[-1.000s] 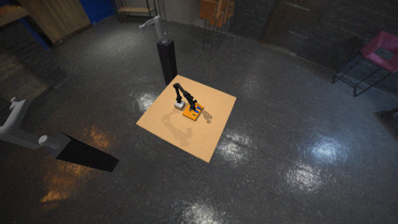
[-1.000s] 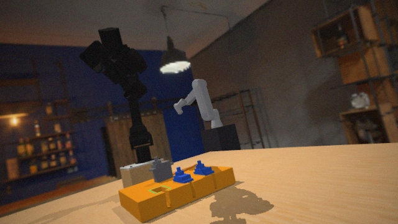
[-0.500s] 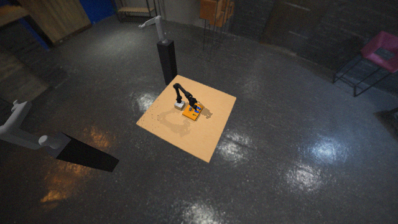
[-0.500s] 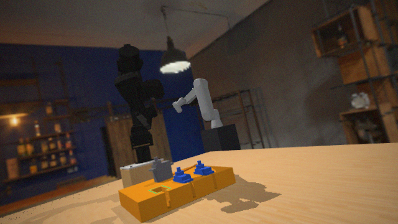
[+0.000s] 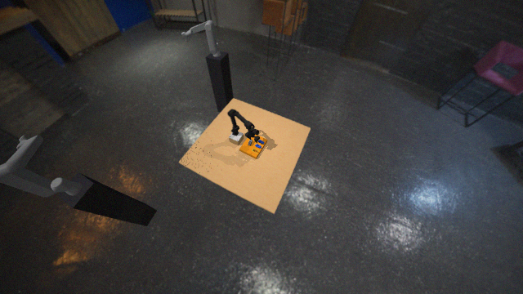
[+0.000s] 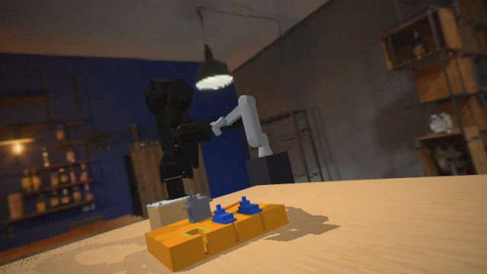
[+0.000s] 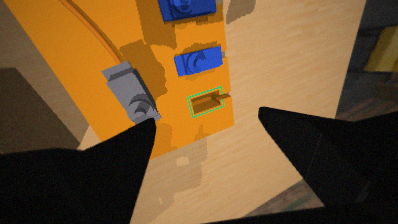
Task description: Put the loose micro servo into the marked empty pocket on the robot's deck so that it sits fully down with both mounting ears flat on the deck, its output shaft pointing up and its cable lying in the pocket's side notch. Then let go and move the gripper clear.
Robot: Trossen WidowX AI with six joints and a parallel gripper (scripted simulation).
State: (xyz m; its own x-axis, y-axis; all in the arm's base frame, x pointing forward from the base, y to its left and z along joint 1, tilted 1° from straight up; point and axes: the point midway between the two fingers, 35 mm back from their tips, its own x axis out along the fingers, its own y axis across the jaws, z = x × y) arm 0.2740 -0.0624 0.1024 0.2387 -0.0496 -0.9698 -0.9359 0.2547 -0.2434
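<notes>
Now: gripper tip 60 mm past the orange deck, 40 mm to the right of it and 150 mm above it.
</notes>
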